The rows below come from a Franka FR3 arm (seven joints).
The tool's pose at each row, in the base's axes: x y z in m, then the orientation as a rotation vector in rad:
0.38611, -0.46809, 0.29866, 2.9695, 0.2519, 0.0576
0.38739, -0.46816, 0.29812, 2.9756, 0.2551, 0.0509
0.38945, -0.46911, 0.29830, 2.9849, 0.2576, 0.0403
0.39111, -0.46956, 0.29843, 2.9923, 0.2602, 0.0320
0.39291, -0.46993, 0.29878, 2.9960, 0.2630, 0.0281
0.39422, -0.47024, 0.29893, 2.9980, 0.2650, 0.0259
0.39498, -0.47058, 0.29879, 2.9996, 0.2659, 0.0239
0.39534, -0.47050, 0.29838, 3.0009, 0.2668, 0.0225
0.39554, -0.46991, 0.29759, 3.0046, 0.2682, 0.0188
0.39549, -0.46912, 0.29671, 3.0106, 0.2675, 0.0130
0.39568, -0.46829, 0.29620, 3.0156, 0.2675, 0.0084
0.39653, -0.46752, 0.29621, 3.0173, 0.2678, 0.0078
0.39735, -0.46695, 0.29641, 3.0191, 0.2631, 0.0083
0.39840, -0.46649, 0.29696, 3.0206, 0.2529, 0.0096
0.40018, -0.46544, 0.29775, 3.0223, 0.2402, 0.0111
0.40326, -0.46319, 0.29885, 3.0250, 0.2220, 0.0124
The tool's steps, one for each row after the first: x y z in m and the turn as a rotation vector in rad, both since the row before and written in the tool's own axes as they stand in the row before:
0.00124, 0.00019, 0.00061, 0.0066, -0.0039, -0.0020
0.00187, 0.00130, 0.00006, 0.0099, -0.0062, -0.0015
0.00156, 0.00074, 0.00000, 0.0080, -0.0048, -0.0016
0.00171, 0.00072, -0.00024, 0.0041, -0.0021, -0.0018
0.00124, 0.00055, -0.00007, 0.0023, -0.0012, -0.0013
0.00069, 0.00045, 0.00020, 0.0018, -0.0011, -0.0006
0.00037, -0.00007, 0.00041, 0.0014, -0.0008, -0.0006
0.00030, -0.00064, 0.00071, 0.0040, -0.0021, -0.0008
0.00009, -0.00089, 0.00077, 0.0062, -0.0034, 0.0006
0.00033, -0.00084, 0.00041, 0.0052, -0.0026, 0.0001
0.00097, -0.00060, -0.00008, 0.0017, -0.0002, -0.0001
0.00091, -0.00039, -0.00025, 0.0014, 0.0003, 0.0032
0.00111, -0.00021, -0.00058, 0.0006, 0.0005, 0.0068
0.00193, -0.00065, -0.00087, 0.0006, 0.0006, 0.0085
0.00340, -0.00160, -0.00129, 0.0012, 0.0003, 0.0121

